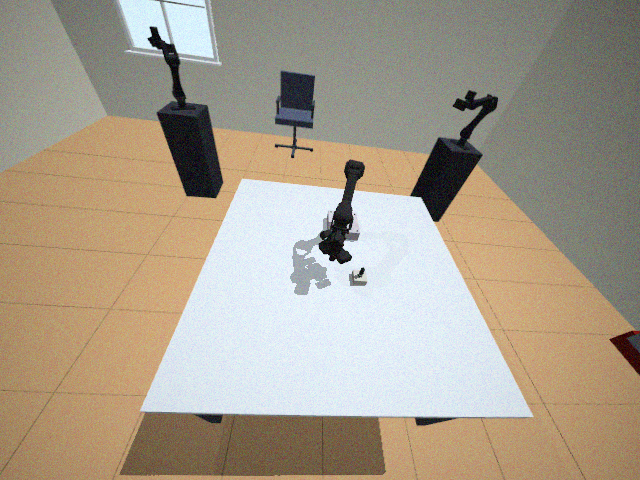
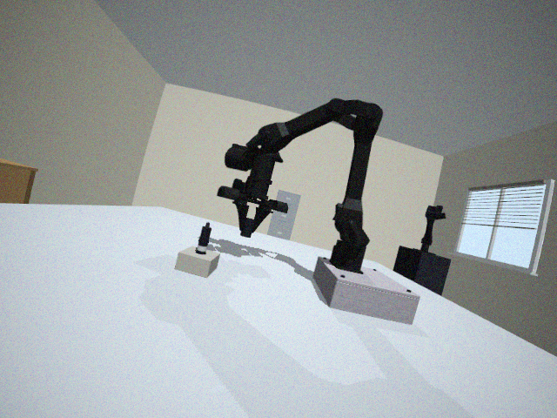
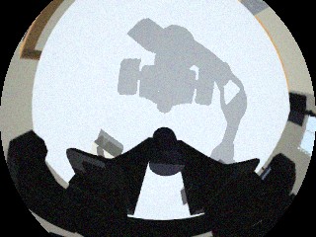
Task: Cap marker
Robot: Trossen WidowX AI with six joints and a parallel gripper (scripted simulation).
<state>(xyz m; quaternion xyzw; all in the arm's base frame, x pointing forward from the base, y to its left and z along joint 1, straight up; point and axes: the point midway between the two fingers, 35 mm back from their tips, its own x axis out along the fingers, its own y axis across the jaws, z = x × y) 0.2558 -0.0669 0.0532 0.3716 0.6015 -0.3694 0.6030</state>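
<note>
The cream holder block is 14 cm to the left of my gripper tip, 7 cm ahead of it and 6 cm below it. Round my gripper tip: dark marker cap (1 cm above).
</note>
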